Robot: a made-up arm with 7 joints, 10 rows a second.
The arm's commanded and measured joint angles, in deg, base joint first. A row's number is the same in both.
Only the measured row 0 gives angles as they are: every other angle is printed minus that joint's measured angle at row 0.
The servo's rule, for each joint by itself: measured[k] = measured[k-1] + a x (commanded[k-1-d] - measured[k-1]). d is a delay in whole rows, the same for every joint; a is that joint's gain. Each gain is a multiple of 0.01, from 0.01 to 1. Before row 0 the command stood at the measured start. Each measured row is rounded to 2 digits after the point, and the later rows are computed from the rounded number. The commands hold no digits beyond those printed.
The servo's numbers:
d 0
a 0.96 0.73 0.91 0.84 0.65 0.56 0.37
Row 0, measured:
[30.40, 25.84, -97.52, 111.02, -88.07, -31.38, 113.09]
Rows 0 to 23, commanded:
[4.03, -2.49, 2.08, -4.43, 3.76, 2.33, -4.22]
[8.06, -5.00, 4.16, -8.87, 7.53, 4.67, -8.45]
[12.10, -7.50, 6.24, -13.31, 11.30, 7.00, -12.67]
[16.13, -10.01, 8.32, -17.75, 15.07, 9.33, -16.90]
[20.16, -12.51, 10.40, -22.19, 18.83, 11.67, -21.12]
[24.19, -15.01, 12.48, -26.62, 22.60, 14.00, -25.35]
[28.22, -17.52, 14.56, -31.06, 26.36, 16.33, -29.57]
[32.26, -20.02, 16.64, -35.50, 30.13, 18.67, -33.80]
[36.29, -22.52, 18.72, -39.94, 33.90, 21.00, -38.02]
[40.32, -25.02, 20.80, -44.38, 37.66, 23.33, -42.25]
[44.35, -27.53, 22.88, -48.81, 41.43, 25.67, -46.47]
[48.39, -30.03, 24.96, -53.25, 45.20, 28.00, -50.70]
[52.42, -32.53, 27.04, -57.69, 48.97, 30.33, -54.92]
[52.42, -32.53, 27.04, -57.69, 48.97, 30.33, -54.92]
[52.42, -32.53, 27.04, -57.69, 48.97, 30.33, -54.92]
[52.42, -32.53, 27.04, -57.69, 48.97, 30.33, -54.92]
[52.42, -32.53, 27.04, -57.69, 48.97, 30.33, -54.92]
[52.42, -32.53, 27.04, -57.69, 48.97, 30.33, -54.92]
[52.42, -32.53, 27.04, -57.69, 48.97, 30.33, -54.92]
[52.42, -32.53, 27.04, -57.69, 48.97, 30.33, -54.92]
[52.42, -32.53, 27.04, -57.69, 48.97, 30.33, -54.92]
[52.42, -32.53, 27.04, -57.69, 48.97, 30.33, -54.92]
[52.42, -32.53, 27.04, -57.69, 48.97, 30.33, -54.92]
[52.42, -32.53, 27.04, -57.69, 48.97, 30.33, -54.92]
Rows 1 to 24, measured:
[3.87, -1.82, 1.89, -3.72, 2.44, 1.30, -1.56]
[7.89, -4.14, 3.96, -8.05, 5.75, 3.19, -4.11]
[11.93, -6.59, 6.03, -12.47, 9.36, 5.32, -7.28]
[15.96, -9.09, 8.11, -16.91, 13.07, 7.57, -10.84]
[19.99, -11.59, 10.19, -21.35, 16.81, 9.87, -14.64]
[24.02, -14.09, 12.27, -25.78, 20.57, 12.18, -18.60]
[28.05, -16.59, 14.35, -30.22, 24.33, 14.50, -22.66]
[32.09, -19.09, 16.43, -34.66, 28.10, 16.84, -26.78]
[36.12, -21.59, 18.51, -39.10, 31.87, 19.17, -30.94]
[40.15, -24.09, 20.59, -43.54, 35.63, 21.50, -35.12]
[44.18, -26.60, 22.67, -47.97, 39.40, 23.84, -39.32]
[48.22, -29.10, 24.75, -52.41, 43.17, 26.17, -43.53]
[52.25, -31.60, 26.83, -56.85, 46.94, 28.50, -47.74]
[52.41, -32.28, 27.02, -57.56, 48.26, 29.52, -50.40]
[52.42, -32.46, 27.04, -57.67, 48.72, 29.97, -52.07]
[52.42, -32.51, 27.04, -57.69, 48.88, 30.17, -53.12]
[52.42, -32.52, 27.04, -57.69, 48.94, 30.26, -53.79]
[52.42, -32.53, 27.04, -57.69, 48.96, 30.30, -54.21]
[52.42, -32.53, 27.04, -57.69, 48.97, 30.32, -54.47]
[52.42, -32.53, 27.04, -57.69, 48.97, 30.33, -54.64]
[52.42, -32.53, 27.04, -57.69, 48.97, 30.33, -54.74]
[52.42, -32.53, 27.04, -57.69, 48.97, 30.33, -54.81]
[52.42, -32.53, 27.04, -57.69, 48.97, 30.33, -54.85]
[52.42, -32.53, 27.04, -57.69, 48.97, 30.33, -54.88]

